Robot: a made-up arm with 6 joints.
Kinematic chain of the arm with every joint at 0, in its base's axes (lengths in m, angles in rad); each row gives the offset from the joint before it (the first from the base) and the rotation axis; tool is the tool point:
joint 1: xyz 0 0 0.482 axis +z
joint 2: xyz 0 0 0 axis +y
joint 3: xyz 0 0 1.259 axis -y
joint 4: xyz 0 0 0 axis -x
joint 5: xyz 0.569 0 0 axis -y
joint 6: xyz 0 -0.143 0 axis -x
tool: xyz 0 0 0
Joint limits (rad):
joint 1: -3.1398..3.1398
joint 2: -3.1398..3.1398
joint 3: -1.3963..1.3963
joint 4: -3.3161..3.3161
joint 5: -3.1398..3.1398
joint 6: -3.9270..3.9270
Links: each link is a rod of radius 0.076 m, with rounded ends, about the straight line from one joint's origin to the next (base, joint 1, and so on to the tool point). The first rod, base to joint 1, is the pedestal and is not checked.
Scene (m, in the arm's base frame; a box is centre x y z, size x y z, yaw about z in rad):
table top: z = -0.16
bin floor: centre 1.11 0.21 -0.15 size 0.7 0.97 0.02 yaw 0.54
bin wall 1: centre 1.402 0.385 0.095 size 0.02 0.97 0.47 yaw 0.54
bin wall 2: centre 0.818 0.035 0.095 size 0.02 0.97 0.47 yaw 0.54
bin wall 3: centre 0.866 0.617 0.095 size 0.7 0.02 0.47 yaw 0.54
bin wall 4: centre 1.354 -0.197 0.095 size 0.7 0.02 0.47 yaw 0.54
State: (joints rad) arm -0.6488 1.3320 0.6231 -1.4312 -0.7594 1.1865
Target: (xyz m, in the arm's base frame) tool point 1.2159 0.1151 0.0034
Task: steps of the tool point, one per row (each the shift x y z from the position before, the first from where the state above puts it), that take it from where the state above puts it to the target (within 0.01 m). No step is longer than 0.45 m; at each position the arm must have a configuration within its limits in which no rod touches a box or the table.
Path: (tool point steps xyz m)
1: 0.1104 0.3765 0.0843
2: -0.0100 0.3713 0.0879
3: -0.1179 0.3276 0.0907
4: 0.0319 0.0032 -0.2772
5: -0.0319 -0.0032 -0.2842

